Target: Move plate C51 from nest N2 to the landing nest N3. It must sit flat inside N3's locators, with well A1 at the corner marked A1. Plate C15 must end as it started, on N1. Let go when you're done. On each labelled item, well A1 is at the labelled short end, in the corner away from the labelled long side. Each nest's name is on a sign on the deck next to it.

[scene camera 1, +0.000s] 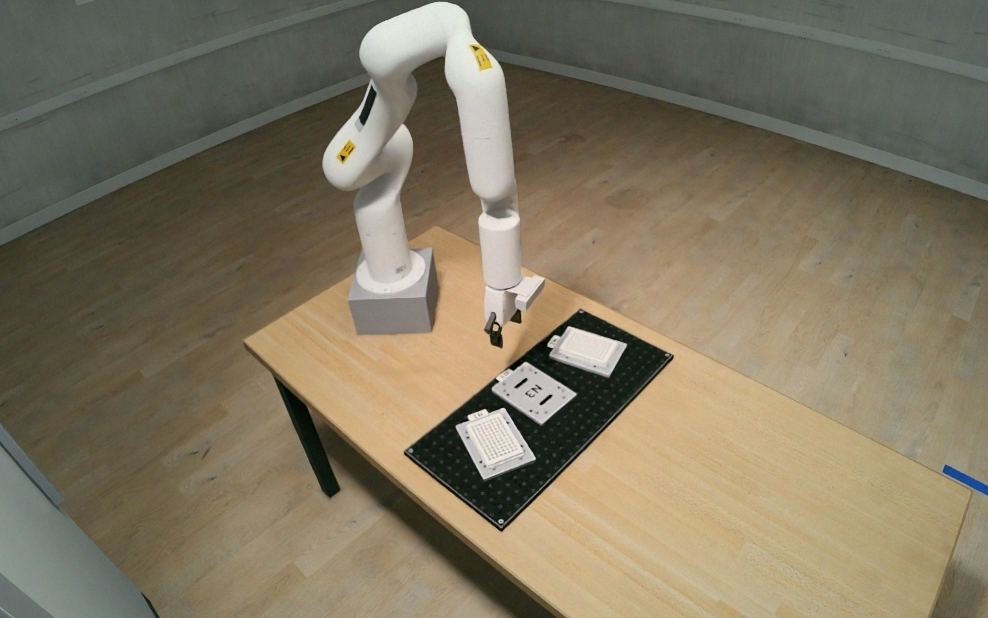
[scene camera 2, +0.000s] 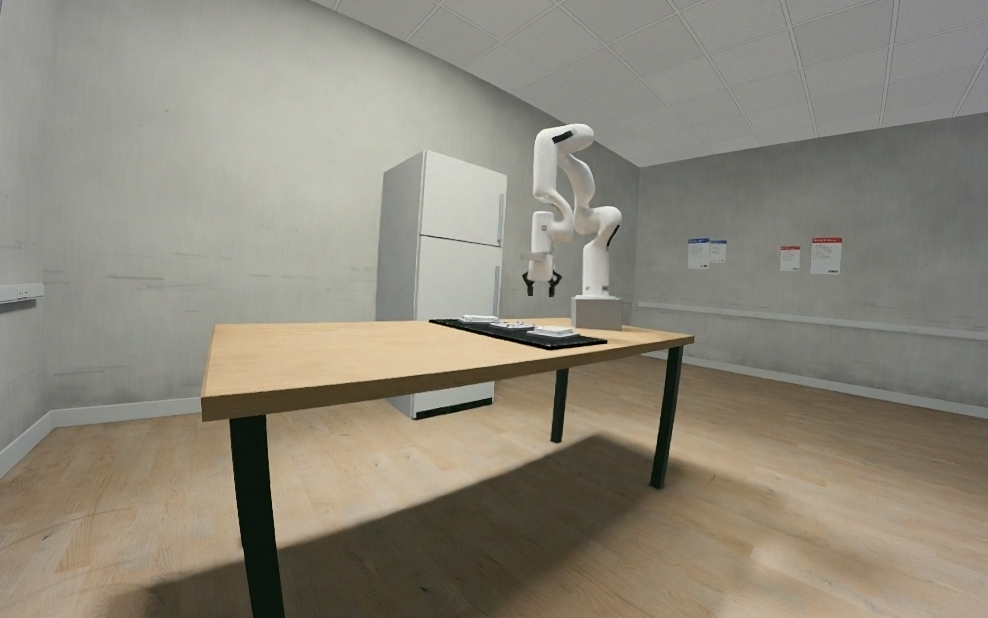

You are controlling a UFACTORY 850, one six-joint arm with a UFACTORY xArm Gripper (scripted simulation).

Labels:
My gripper shows in scene camera 1 and in scene camera 2. One and the same spot on my gripper: [scene camera 2: 539,270] is [scene camera 1: 514,303].

